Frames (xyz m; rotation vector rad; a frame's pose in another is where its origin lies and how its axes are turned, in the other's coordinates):
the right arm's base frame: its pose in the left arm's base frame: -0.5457 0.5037 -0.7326 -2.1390 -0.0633 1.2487
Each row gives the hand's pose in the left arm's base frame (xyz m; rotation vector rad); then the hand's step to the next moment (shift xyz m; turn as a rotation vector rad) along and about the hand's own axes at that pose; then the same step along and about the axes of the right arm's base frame.
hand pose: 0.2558 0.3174 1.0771 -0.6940 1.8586 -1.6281
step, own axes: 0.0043 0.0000 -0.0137 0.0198 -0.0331 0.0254
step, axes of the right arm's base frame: -0.0054 -0.0022 0.0131 -0.0320 0.0110 -0.0315
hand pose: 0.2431 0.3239 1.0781 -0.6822 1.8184 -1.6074
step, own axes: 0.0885 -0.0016 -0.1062 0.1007 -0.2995 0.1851
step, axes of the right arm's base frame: -0.0728 0.0314 0.1133 -0.2566 0.0187 -0.2606
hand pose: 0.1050 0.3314 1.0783 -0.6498 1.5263 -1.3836
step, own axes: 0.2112 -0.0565 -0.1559 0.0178 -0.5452 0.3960
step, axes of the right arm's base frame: -0.1577 0.1728 0.1318 -0.4005 -0.1193 -0.5289
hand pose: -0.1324 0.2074 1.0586 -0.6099 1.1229 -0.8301
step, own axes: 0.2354 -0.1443 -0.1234 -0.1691 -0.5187 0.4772
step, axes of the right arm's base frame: -0.1160 0.2766 -0.0388 -0.3954 -0.3241 -0.5138
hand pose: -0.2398 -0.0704 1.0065 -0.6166 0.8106 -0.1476
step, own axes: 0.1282 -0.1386 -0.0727 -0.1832 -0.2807 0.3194
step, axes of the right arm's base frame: -0.0083 0.1594 -0.1244 -0.2722 -0.2676 -0.2620
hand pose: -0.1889 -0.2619 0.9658 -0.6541 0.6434 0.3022
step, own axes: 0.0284 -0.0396 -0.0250 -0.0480 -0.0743 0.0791
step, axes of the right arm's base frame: 0.0112 0.0356 -0.0401 -0.0716 -0.0655 -0.0683
